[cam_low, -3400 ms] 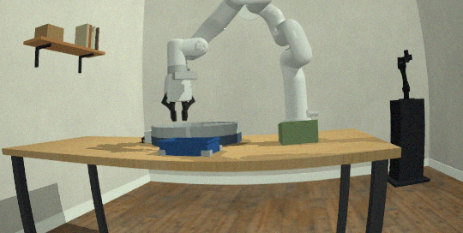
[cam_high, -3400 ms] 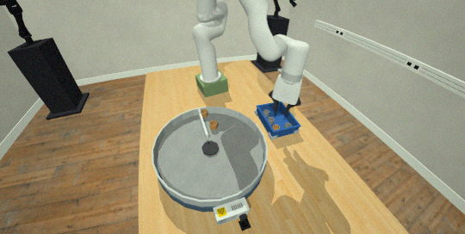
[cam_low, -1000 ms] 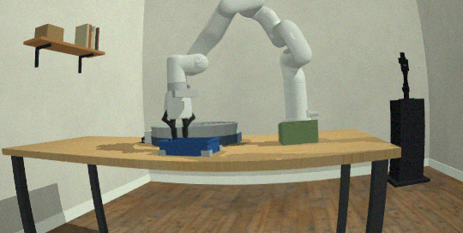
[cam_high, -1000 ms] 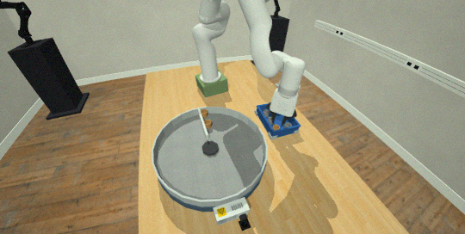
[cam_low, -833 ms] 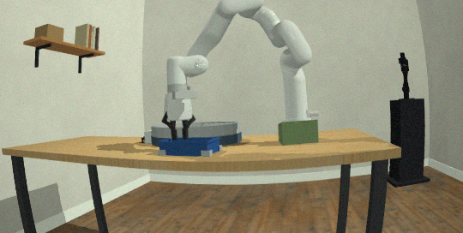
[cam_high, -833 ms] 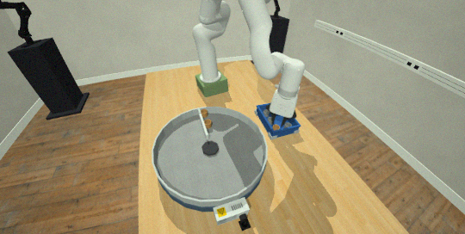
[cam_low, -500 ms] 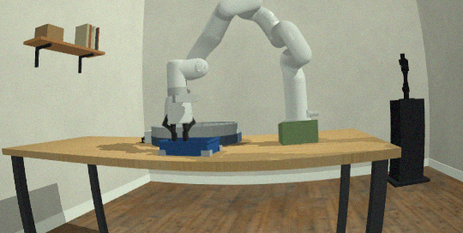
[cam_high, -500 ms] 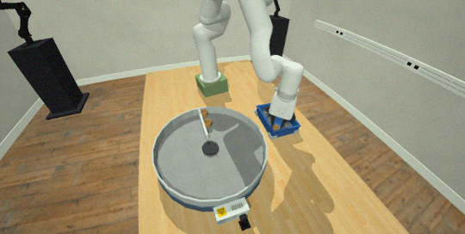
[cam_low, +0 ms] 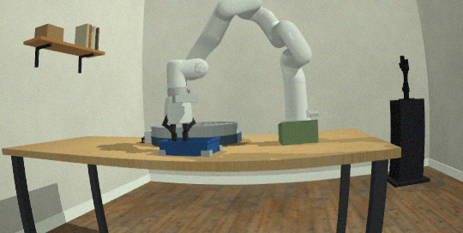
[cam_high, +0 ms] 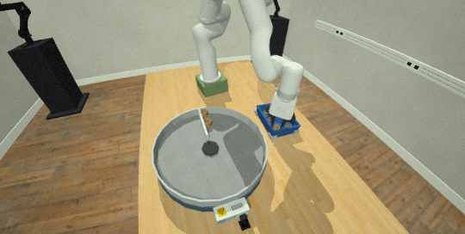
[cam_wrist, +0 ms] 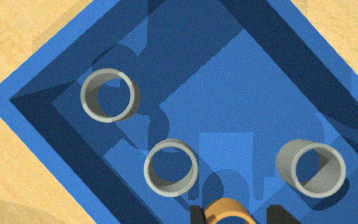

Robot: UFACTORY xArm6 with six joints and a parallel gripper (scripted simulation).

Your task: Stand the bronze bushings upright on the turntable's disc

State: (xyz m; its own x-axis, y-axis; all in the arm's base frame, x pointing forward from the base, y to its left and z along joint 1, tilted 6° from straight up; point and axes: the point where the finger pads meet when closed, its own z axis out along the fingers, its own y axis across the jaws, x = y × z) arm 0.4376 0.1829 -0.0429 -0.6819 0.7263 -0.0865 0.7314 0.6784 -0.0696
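Right now the blue crate is 4 cm behind my hand, 3 cm to the left of it and 3 cm below it. Round my hand: grey disc 33 cm to the right, 3 cm ahead.
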